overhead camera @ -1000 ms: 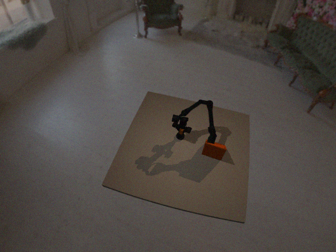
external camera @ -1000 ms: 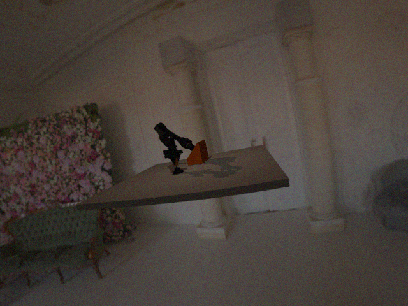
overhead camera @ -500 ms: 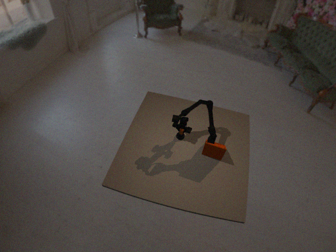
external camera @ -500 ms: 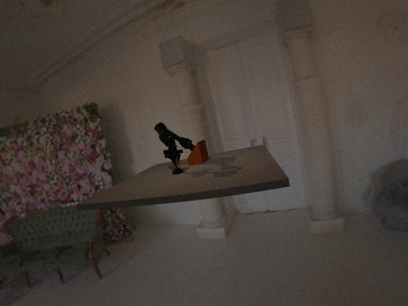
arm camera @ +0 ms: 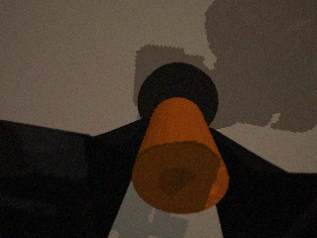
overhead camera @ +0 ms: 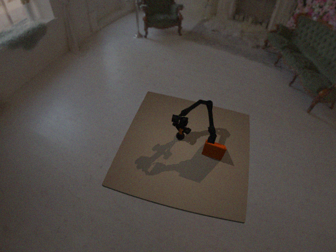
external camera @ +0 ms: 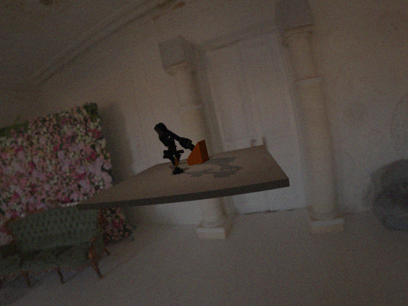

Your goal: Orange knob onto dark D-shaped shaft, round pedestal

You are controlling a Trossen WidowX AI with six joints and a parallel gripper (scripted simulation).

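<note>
My gripper tip is now 2 cm below the orange knob. Also, from my gripper tip: dark round pedestal: 4 cm below.
</note>
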